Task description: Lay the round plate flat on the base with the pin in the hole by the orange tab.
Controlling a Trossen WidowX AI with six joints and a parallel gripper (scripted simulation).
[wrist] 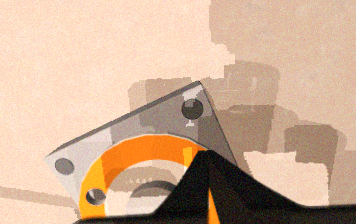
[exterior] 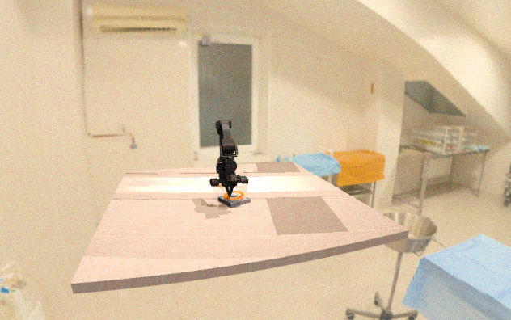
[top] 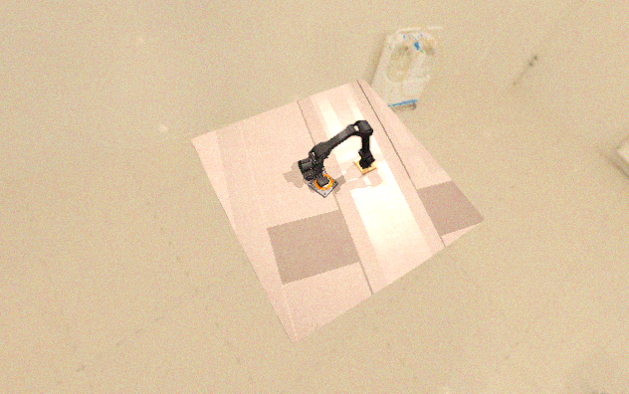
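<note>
The square grey base lies 5 cm behind my gripper tip, 2 cm to the left of it and 2 cm below it.
</note>
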